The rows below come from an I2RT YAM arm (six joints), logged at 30 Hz.
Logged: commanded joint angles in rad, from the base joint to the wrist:
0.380, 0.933, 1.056, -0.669, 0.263, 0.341
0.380, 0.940, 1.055, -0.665, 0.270, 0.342
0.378, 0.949, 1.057, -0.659, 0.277, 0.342
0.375, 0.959, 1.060, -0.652, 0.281, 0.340
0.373, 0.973, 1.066, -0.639, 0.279, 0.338
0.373, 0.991, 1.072, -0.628, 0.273, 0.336
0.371, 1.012, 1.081, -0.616, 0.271, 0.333
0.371, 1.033, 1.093, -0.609, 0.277, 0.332
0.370, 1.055, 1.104, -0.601, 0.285, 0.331
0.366, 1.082, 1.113, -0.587, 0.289, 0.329
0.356, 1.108, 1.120, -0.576, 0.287, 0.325
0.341, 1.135, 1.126, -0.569, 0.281, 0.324
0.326, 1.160, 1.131, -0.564, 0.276, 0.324
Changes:
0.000, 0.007, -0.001, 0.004, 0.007, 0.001
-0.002, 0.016, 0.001, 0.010, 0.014, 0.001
-0.005, 0.026, 0.004, 0.017, 0.018, -0.001
-0.007, 0.040, 0.010, 0.030, 0.016, -0.003
-0.007, 0.058, 0.016, 0.041, 0.010, -0.005
-0.009, 0.079, 0.025, 0.053, 0.008, -0.008
-0.009, 0.100, 0.037, 0.060, 0.014, -0.009
-0.010, 0.122, 0.048, 0.068, 0.022, -0.010
-0.014, 0.149, 0.057, 0.082, 0.026, -0.012
-0.024, 0.175, 0.064, 0.093, 0.024, -0.016
-0.039, 0.202, 0.070, 0.100, 0.018, -0.017
-0.054, 0.227, 0.075, 0.105, 0.013, -0.017

